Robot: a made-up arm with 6 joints. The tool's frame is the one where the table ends. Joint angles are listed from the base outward.
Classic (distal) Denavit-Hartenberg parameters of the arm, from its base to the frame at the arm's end. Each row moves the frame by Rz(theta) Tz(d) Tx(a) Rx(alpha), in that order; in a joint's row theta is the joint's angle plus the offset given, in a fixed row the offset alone. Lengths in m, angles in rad.
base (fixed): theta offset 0.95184; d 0; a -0.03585; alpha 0
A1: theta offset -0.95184; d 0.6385; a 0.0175; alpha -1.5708
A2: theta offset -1.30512; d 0; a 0.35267; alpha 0
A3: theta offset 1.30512; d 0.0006; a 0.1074; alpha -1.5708
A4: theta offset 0; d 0.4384; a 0.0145; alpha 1.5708
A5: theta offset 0; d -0.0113; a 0.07; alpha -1.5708
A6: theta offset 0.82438; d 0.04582; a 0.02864; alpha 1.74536
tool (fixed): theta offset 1.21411; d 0.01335; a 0; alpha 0
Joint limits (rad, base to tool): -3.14..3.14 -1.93..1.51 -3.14..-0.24 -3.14..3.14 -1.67..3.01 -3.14..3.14
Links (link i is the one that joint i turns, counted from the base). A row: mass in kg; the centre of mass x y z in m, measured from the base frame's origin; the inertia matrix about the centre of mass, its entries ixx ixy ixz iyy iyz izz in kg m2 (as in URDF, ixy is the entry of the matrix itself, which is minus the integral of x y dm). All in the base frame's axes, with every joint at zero. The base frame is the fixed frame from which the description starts. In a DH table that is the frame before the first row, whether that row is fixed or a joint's. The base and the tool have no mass.
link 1: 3.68; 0.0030 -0.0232 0.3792; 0.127 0 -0.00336 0.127 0 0.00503
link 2: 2.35; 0.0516 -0.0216 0.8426; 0.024 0 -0.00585 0.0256 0 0.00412
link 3: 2.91; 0.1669 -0.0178 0.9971; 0.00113 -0.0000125 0 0.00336 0 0.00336
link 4: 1.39; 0.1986 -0.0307 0.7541; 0.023 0 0.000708 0.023 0 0.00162
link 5: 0.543; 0.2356 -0.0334 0.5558; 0.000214 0.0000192 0 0.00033 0 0.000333
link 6: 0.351; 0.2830 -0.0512 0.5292; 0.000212 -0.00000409 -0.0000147 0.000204 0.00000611 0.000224
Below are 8 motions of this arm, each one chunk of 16 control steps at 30 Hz.
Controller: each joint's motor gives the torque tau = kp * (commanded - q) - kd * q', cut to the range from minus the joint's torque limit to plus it. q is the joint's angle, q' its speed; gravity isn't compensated. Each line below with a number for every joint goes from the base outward.
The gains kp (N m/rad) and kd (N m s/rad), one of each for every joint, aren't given. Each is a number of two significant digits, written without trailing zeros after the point. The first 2 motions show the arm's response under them.
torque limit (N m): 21 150 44 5.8 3.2 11
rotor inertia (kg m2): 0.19 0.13 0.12 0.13 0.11 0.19
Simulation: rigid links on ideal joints. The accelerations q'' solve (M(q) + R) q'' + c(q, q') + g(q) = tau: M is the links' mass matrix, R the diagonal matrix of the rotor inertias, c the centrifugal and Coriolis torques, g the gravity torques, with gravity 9.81 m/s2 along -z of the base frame. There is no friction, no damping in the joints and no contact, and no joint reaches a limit. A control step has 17 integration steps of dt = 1/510 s. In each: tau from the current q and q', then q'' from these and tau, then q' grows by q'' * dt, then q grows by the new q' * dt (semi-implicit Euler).
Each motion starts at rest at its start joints. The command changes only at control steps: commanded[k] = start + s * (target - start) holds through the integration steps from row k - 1 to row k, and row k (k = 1, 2, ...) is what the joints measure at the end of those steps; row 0 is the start. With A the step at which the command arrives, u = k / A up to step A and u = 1 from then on. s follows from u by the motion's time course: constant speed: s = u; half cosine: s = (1 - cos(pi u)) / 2; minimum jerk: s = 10 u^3 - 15 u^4 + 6 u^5; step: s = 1 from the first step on.
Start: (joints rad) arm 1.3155 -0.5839 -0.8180 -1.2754 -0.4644 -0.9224
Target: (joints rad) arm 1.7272 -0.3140 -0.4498 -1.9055 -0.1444 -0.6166
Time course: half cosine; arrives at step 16
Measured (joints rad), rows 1 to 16:
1: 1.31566 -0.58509 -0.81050 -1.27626 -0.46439 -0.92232
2: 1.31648 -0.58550 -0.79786 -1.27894 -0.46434 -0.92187
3: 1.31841 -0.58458 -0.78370 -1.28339 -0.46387 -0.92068
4: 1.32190 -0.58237 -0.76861 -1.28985 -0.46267 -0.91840
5: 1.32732 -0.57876 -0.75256 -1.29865 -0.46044 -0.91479
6: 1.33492 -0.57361 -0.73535 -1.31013 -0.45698 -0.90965
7: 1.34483 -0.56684 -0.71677 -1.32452 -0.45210 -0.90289
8: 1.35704 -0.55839 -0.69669 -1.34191 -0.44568 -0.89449
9: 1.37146 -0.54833 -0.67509 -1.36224 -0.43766 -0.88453
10: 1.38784 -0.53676 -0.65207 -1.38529 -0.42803 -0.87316
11: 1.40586 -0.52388 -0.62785 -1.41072 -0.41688 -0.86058
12: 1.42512 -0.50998 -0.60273 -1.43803 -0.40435 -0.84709
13: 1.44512 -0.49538 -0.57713 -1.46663 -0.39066 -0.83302
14: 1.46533 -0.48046 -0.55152 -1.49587 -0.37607 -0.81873
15: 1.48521 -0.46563 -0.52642 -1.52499 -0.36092 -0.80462
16: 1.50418 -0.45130 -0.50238 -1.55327 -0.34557 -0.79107
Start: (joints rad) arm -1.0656 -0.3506 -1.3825 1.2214 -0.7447 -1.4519
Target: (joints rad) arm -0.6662 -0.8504 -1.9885 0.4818 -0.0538 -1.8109
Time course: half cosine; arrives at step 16
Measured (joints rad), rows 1 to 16:
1: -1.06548 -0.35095 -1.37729 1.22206 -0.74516 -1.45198
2: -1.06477 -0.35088 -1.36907 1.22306 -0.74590 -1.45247
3: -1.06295 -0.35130 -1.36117 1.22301 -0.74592 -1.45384
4: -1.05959 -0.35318 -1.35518 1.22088 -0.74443 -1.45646
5: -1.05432 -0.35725 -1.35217 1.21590 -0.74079 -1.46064
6: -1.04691 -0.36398 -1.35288 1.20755 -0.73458 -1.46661
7: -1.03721 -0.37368 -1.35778 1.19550 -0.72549 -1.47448
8: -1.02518 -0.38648 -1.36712 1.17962 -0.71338 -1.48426
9: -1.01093 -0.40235 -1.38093 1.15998 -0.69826 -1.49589
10: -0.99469 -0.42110 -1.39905 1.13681 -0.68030 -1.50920
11: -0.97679 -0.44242 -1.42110 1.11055 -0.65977 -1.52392
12: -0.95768 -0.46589 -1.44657 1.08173 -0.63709 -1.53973
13: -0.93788 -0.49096 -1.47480 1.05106 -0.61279 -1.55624
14: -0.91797 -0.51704 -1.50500 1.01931 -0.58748 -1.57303
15: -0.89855 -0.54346 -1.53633 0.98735 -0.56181 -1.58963
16: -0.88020 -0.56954 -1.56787 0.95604 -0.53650 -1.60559
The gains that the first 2 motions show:
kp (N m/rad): 45 140 38 10 3.9 19
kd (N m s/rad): 19 58 15 5 2.3 8.7
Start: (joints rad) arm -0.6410 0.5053 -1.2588 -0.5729 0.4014 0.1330
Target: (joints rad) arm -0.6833 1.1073 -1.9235 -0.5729 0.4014 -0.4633
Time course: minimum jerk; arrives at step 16
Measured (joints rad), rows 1 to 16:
1: -0.64096 0.51080 -1.25551 -0.57287 0.40159 0.13295
2: -0.64092 0.52120 -1.24596 -0.57304 0.40290 0.13255
3: -0.64093 0.53420 -1.23461 -0.57347 0.40543 0.13123
4: -0.64103 0.54951 -1.22498 -0.57406 0.40882 0.12817
5: -0.64125 0.56744 -1.21934 -0.57473 0.41267 0.12258
6: -0.64165 0.58844 -1.21903 -0.57541 0.41669 0.11376
7: -0.64227 0.61290 -1.22472 -0.57606 0.42067 0.10121
8: -0.64314 0.64096 -1.23651 -0.57666 0.42453 0.08473
9: -0.64428 0.67247 -1.25399 -0.57719 0.42821 0.06442
10: -0.64569 0.70697 -1.27634 -0.57765 0.43171 0.04069
11: -0.64735 0.74372 -1.30236 -0.57805 0.43507 0.01419
12: -0.64923 0.78179 -1.33068 -0.57837 0.43833 -0.01419
13: -0.65127 0.82010 -1.35982 -0.57863 0.44152 -0.04346
14: -0.65343 0.85762 -1.38838 -0.57884 0.44466 -0.07261
15: -0.65562 0.89345 -1.41530 -0.57900 0.44779 -0.10076
16: -0.65781 0.92702 -1.43999 -0.57914 0.45088 -0.12730

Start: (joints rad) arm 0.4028 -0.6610 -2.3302 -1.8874 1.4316 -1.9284
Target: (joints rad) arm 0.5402 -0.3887 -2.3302 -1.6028 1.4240 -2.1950
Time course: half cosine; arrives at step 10
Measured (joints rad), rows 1 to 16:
1: 0.40280 -0.66340 -2.33115 -1.88762 1.43094 -1.92872
2: 0.40331 -0.66697 -2.33587 -1.88718 1.42958 -1.92995
3: 0.40482 -0.66967 -2.34326 -1.88503 1.42799 -1.93276
4: 0.40760 -0.67039 -2.35215 -1.88058 1.42639 -1.93771
5: 0.41179 -0.66846 -2.36166 -1.87357 1.42485 -1.94508
6: 0.41735 -0.66368 -2.37110 -1.86401 1.42338 -1.95489
7: 0.42411 -0.65619 -2.37989 -1.85221 1.42199 -1.96685
8: 0.43174 -0.64648 -2.38757 -1.83872 1.42065 -1.98040
9: 0.43981 -0.63529 -2.39381 -1.82430 1.41937 -1.99480
10: 0.44776 -0.62353 -2.39840 -1.80983 1.41813 -2.00916
11: 0.45523 -0.61191 -2.40155 -1.79600 1.41694 -2.02283
12: 0.46209 -0.60074 -2.40372 -1.78308 1.41577 -2.03558
13: 0.46837 -0.59012 -2.40526 -1.77106 1.41464 -2.04741
14: 0.47413 -0.58009 -2.40639 -1.75989 1.41355 -2.05838
15: 0.47941 -0.57065 -2.40721 -1.74951 1.41249 -2.06855
16: 0.48425 -0.56180 -2.40781 -1.73987 1.41147 -2.07797

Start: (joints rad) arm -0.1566 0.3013 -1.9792 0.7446 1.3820 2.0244
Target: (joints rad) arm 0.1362 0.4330 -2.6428 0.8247 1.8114 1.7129
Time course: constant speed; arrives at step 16
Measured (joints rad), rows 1 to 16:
1: -0.15619 0.30584 -1.97925 0.74511 1.38265 2.02363
2: -0.15493 0.31440 -1.97706 0.74643 1.38495 2.02159
3: -0.15262 0.32487 -1.97489 0.74839 1.38924 2.01828
4: -0.14919 0.33629 -1.97430 0.75080 1.39543 2.01378
5: -0.14466 0.34811 -1.97607 0.75352 1.40329 2.00817
6: -0.13906 0.36006 -1.98054 0.75646 1.41259 2.00153
7: -0.13244 0.37196 -1.98778 0.75957 1.42315 1.99395
8: -0.12487 0.38375 -1.99775 0.76280 1.43480 1.98550
9: -0.11639 0.39536 -2.01034 0.76614 1.44744 1.97623
10: -0.10708 0.40679 -2.02539 0.76957 1.46096 1.96622
11: -0.09700 0.41804 -2.04277 0.77307 1.47529 1.95550
12: -0.08619 0.42910 -2.06230 0.77664 1.49037 1.94415
13: -0.07472 0.43998 -2.08383 0.78027 1.50614 1.93220
14: -0.06263 0.45068 -2.10722 0.78396 1.52255 1.91969
15: -0.04997 0.46121 -2.13234 0.78770 1.53957 1.90668
16: -0.03679 0.47158 -2.15906 0.79149 1.55716 1.89319

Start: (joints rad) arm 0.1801 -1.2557 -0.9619 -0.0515 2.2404 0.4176
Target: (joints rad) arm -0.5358 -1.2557 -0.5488 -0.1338 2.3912 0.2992
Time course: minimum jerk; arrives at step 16
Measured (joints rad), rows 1 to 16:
1: 0.18002 -1.26139 -0.95606 -0.05123 2.24153 0.41758
2: 0.17961 -1.26965 -0.94933 -0.05067 2.24472 0.41748
3: 0.17823 -1.27795 -0.94324 -0.05018 2.24901 0.41721
4: 0.17497 -1.28597 -0.93678 -0.04993 2.25382 0.41660
5: 0.16881 -1.29362 -0.92902 -0.05005 2.25896 0.41549
6: 0.15881 -1.30088 -0.91924 -0.05062 2.26442 0.41374
7: 0.14428 -1.30771 -0.90691 -0.05171 2.27029 0.41125
8: 0.12481 -1.31409 -0.89177 -0.05334 2.27665 0.40798
9: 0.10037 -1.31999 -0.87379 -0.05549 2.28357 0.40395
10: 0.07133 -1.32537 -0.85319 -0.05811 2.29107 0.39924
11: 0.03841 -1.33023 -0.83042 -0.06112 2.29911 0.39398
12: 0.00266 -1.33453 -0.80609 -0.06441 2.30759 0.38833
13: -0.03468 -1.33830 -0.78094 -0.06785 2.31639 0.38251
14: -0.07230 -1.34153 -0.75573 -0.07130 2.32534 0.37670
15: -0.10895 -1.34429 -0.73117 -0.07465 2.33425 0.37109
16: -0.14371 -1.34663 -0.70777 -0.07783 2.34296 0.36579

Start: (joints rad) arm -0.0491 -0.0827 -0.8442 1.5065 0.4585 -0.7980
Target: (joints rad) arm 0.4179 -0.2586 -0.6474 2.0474 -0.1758 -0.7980
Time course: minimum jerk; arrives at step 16
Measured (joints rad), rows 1 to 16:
1: -0.04896 -0.08026 -0.83809 1.50686 0.45900 -0.79800
2: -0.04856 -0.07542 -0.82551 1.50846 0.46036 -0.79797
3: -0.04756 -0.07005 -0.81047 1.51150 0.46201 -0.79792
4: -0.04534 -0.06516 -0.79455 1.51618 0.46309 -0.79786
5: -0.04120 -0.06134 -0.77824 1.52291 0.46272 -0.79781
6: -0.03450 -0.05893 -0.76163 1.53217 0.46011 -0.79776
7: -0.02476 -0.05812 -0.74468 1.54434 0.45464 -0.79772
8: -0.01172 -0.05897 -0.72735 1.55963 0.44589 -0.79769
9: 0.00462 -0.06140 -0.70969 1.57802 0.43371 -0.79766
10: 0.02400 -0.06526 -0.69183 1.59923 0.41821 -0.79764
11: 0.04591 -0.07030 -0.67400 1.62277 0.39972 -0.79761
12: 0.06961 -0.07621 -0.65647 1.64798 0.37881 -0.79759
13: 0.09424 -0.08266 -0.63955 1.67406 0.35618 -0.79757
14: 0.11889 -0.08930 -0.62354 1.70019 0.33262 -0.79754
15: 0.14274 -0.09585 -0.60866 1.72562 0.30889 -0.79752
16: 0.16518 -0.10211 -0.59503 1.74980 0.28564 -0.79749

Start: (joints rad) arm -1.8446 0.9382 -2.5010 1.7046 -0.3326 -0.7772
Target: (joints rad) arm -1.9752 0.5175 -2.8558 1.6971 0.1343 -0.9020
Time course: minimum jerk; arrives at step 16
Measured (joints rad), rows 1 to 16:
1: -1.84461 0.94470 -2.50063 1.70481 -0.33292 -0.77720
2: -1.84467 0.95570 -2.49402 1.70602 -0.33312 -0.77724
3: -1.84482 0.96759 -2.48387 1.70824 -0.33257 -0.77745
4: -1.84516 0.97861 -2.47282 1.71114 -0.33082 -0.77799
5: -1.84584 0.98757 -2.46257 1.71440 -0.32749 -0.77905
6: -1.84701 0.99365 -2.45428 1.71782 -0.32218 -0.78079
7: -1.84881 0.99630 -2.44875 1.72126 -0.31462 -0.78330
8: -1.85136 0.99523 -2.44647 1.72459 -0.30463 -0.78664
9: -1.85475 0.99043 -2.44771 1.72773 -0.29216 -0.79078
10: -1.85901 0.98213 -2.45246 1.73059 -0.27735 -0.79565
11: -1.86409 0.97078 -2.46048 1.73312 -0.26052 -0.80110
12: -1.86991 0.95702 -2.47135 1.73526 -0.24211 -0.80696
13: -1.87632 0.94160 -2.48445 1.73698 -0.22269 -0.81303
14: -1.88314 0.92532 -2.49908 1.73829 -0.20288 -0.81908
15: -1.89014 0.90893 -2.51450 1.73922 -0.18329 -0.82493
16: -1.89713 0.89300 -2.53002 1.73983 -0.16440 -0.83046

